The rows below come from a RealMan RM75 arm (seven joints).
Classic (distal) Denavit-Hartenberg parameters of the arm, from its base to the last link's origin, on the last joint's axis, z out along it. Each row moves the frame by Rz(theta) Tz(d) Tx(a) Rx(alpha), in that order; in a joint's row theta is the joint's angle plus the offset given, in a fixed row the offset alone. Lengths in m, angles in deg.
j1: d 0.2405, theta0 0, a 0, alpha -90
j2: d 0, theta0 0, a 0, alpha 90
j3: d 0.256, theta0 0, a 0, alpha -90
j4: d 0, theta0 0, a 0, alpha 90
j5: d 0.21, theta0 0, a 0, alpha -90
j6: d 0, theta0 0, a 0, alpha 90
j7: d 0.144, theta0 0, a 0, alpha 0
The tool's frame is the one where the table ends.
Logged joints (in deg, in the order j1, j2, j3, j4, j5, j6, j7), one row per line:
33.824, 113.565, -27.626, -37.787, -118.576, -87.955, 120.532
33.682, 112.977, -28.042, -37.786, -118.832, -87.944, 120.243
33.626, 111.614, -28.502, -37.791, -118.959, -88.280, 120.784
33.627, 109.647, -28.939, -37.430, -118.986, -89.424, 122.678
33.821, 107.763, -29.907, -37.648, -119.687, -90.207, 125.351
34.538, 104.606, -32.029, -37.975, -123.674, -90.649, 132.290
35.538, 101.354, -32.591, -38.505, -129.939, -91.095, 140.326
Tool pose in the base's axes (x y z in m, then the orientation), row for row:
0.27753, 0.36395, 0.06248, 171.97, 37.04, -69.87
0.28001, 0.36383, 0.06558, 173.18, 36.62, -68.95
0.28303, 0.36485, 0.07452, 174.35, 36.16, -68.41
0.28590, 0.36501, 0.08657, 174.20, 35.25, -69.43
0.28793, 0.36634, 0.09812, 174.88, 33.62, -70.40
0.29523, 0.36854, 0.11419, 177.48, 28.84, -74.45
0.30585, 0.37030, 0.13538, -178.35, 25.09, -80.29
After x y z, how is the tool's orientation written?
As angles about the fixed x, y, z axes (roll, pitch, yaw), in degrees.
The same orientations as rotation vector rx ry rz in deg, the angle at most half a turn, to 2 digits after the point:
-131.43, 87.28, 49.66
-131.75, 86.69, 48.33
-131.74, 86.48, 46.91
-131.51, 88.01, 45.88
-131.21, 89.93, 43.36
-128.63, 96.59, 35.07
-122.43, 103.93, 25.83

